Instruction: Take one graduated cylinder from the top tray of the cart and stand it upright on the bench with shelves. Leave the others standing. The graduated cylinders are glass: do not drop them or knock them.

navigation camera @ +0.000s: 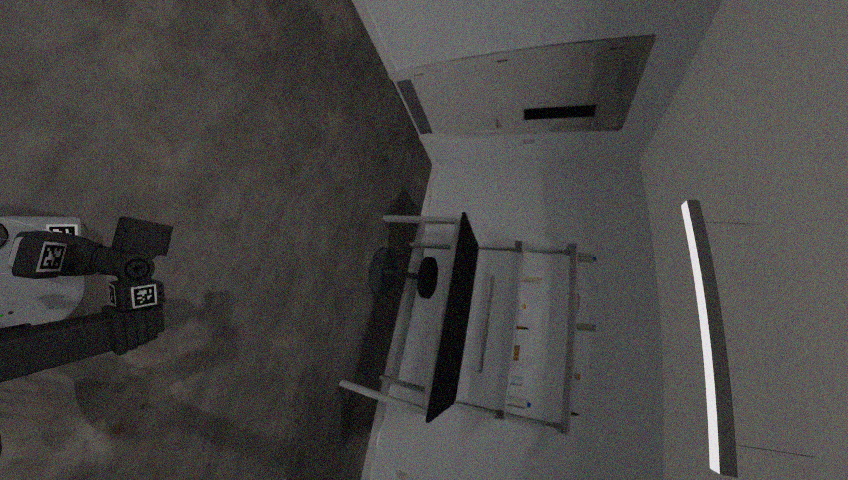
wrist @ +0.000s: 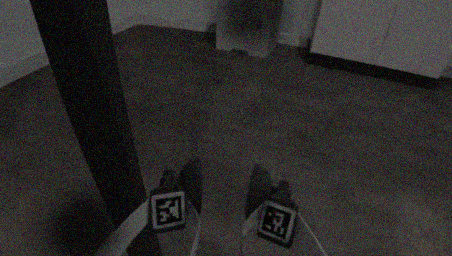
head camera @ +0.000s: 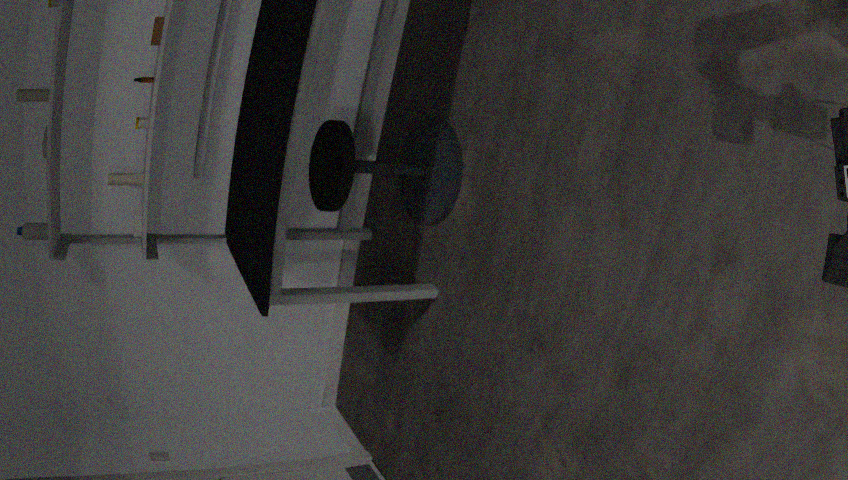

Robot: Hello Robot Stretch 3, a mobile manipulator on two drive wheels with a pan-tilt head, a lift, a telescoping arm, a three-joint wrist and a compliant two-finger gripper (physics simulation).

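Frame: origin at the robot's base, x ahead, y left, z up, level; metres.
Seen in the pictures: gripper, fingertip midpoint: [wrist: 226,181].
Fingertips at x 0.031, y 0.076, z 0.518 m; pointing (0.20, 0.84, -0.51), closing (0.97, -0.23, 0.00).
Observation:
A point is followed by its place in that frame.
The bench with shelves [head camera: 261,148] [navigation camera: 458,309] stands against a wall; its black top and two shelves above it show sideways in the head and navigation views. My gripper [wrist: 226,181] @[x 0.031, y 0.076, z 0.518 m] is open, with bare floor seen between its fingers in the wrist view, well away from the bench. In the navigation view the wrist shows at the left, but the fingertips cannot be made out there. The cart and the graduated cylinders do not show in the head, navigation or wrist views.
A black round stool [head camera: 332,166] [navigation camera: 427,277] stands at the bench's front. Small items, including a blue-capped bottle [head camera: 33,230] @[x -0.189, y -2.509, z 1.766 m] [navigation camera: 586,257] @[x -0.177, y -2.512, z 1.767 m], stand on the shelves. In the wrist view, a dark column [wrist: 90,100] @[x -0.065, y 0.116, z 0.568 m] runs at the left and a white cabinet [wrist: 370,30] @[x 1.208, y 1.351, z 0.324 m] stands at the upper right.

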